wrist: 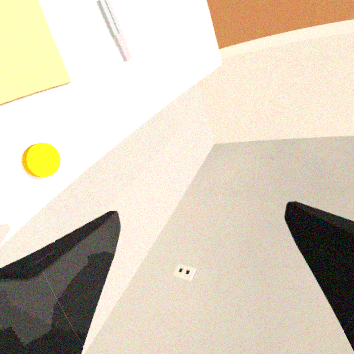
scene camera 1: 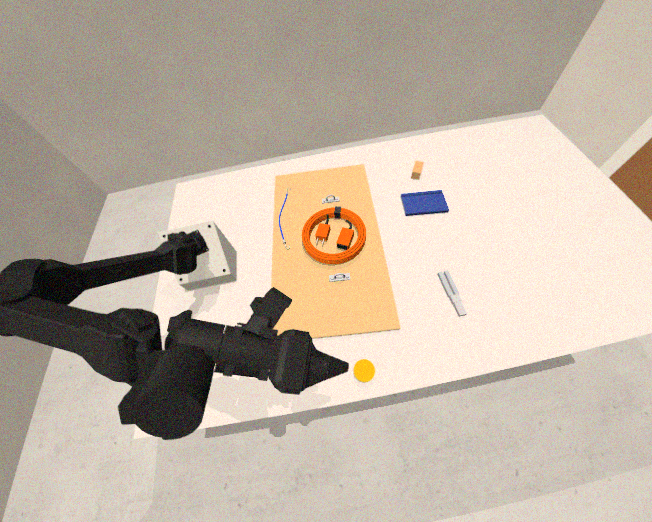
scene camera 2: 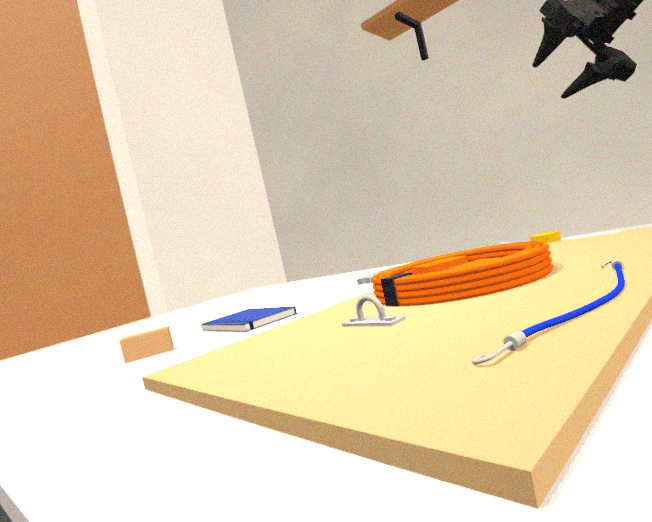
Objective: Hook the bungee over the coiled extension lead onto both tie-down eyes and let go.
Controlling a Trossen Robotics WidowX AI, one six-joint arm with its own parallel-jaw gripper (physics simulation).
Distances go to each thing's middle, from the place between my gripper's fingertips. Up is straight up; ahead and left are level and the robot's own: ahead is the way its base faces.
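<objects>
Counted from my hand, the yellow disc (wrist: 42, 159) is 28 cm below and 6 cm ahead, and going by their middles it is the nearest to my hand of the things named here. The tan block (scene camera 2: 157, 341) is 27 cm below my hand, 48 cm ahead of it and 56 cm to the left of it. Going by their middles, of the things named here the tan block is the farthest from my hand. The blue book (scene camera 1: 427, 202) is far below my hand, far to the left of it and far ahead of it. As for the orange coiled extension lead (scene camera 2: 477, 272), it is far below my hand, a fair way ahead of it and far to the left of it.
</objects>
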